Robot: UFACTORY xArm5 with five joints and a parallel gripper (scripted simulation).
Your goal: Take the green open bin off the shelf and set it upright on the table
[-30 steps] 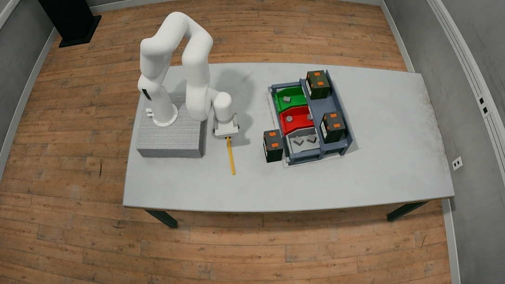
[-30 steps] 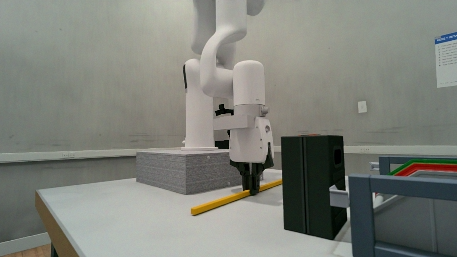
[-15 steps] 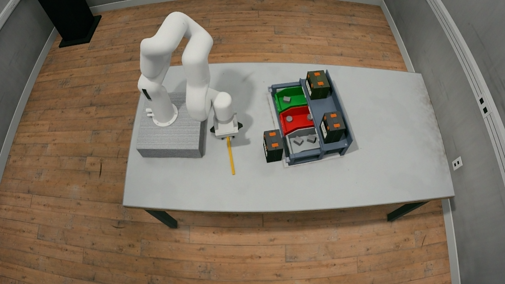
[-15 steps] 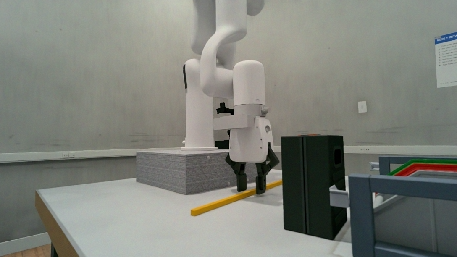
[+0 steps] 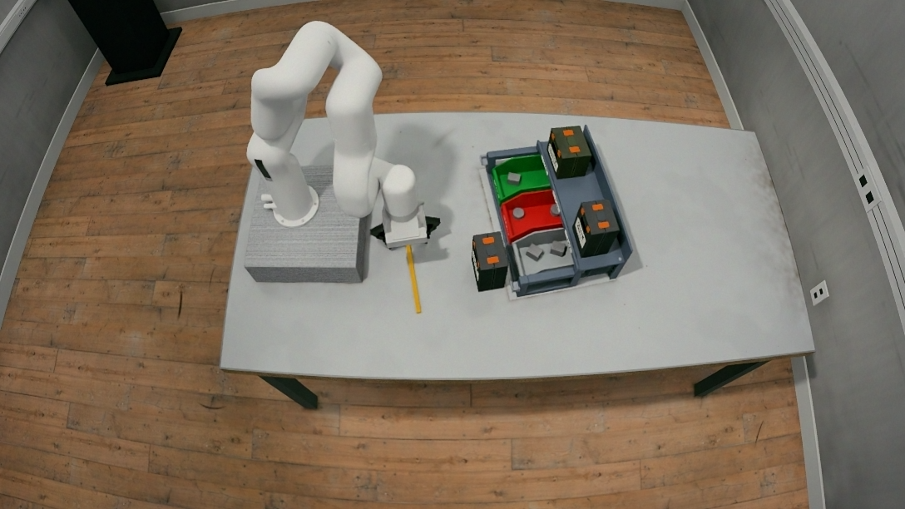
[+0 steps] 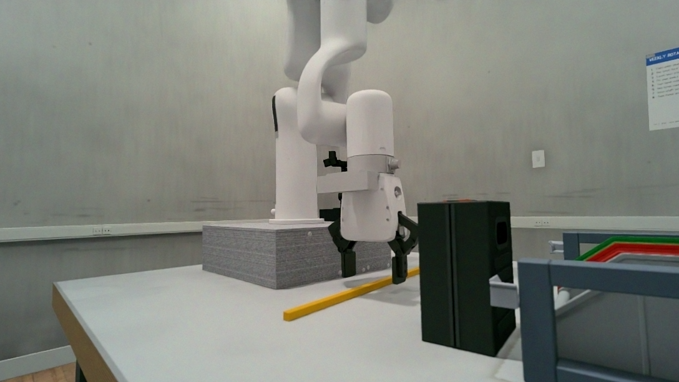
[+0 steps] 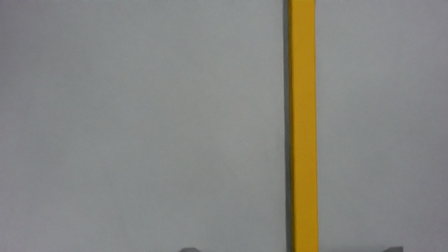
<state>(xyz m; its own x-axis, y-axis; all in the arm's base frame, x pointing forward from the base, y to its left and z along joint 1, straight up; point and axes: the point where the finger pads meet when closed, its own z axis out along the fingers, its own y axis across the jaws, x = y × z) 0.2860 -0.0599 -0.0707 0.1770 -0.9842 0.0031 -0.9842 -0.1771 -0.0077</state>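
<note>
The yellow bar lies 20 mm below my hand. From my hand the other things lie so: green open bin: 310 mm ahead, 170 mm to the left, 20 mm above; black case: 200 mm ahead, 80 mm to the right, 40 mm above; red bin: 330 mm ahead, 60 mm to the left, 20 mm above.
</note>
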